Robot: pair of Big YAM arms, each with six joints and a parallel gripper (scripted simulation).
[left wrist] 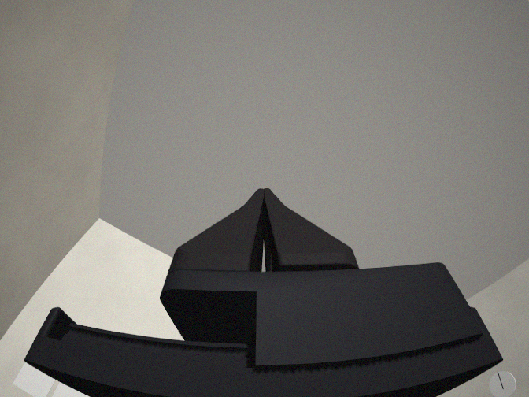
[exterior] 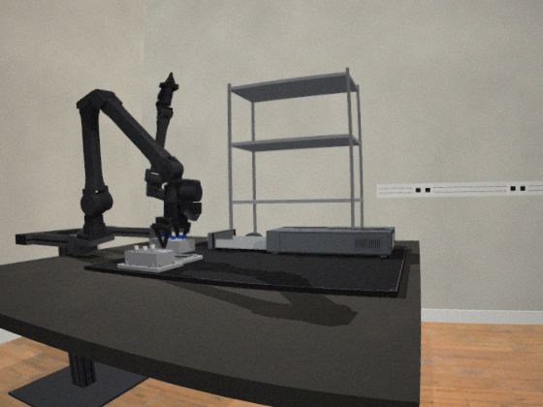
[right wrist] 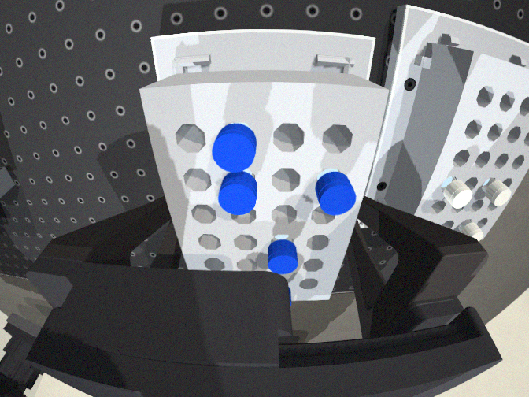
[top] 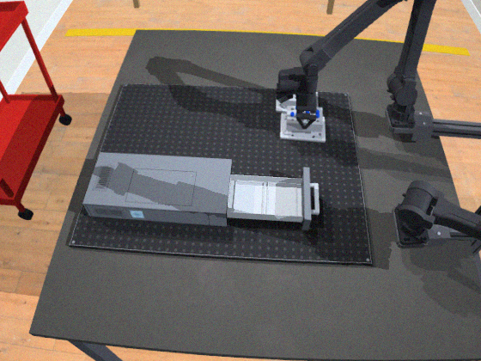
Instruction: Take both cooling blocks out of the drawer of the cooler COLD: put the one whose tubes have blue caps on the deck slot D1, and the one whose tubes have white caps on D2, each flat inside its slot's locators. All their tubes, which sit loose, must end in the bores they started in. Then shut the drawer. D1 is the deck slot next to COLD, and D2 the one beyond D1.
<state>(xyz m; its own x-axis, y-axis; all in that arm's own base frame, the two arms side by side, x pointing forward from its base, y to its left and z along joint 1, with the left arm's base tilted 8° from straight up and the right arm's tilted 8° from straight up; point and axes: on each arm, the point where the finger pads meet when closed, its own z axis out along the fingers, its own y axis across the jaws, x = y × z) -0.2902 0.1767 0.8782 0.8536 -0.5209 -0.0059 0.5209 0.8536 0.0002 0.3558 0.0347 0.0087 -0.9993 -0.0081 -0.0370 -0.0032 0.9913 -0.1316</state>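
Note:
Right now my right hand is 5 cm above the slot D1. From my right hand the other things lie so: cooler COLD: 25 cm ahead, 36 cm to the left, 1 cm below; slot D2: 3 cm ahead, 13 cm to the right, 5 cm below; perforated deck: 25 cm ahead, 19 cm to the left, 6 cm below.

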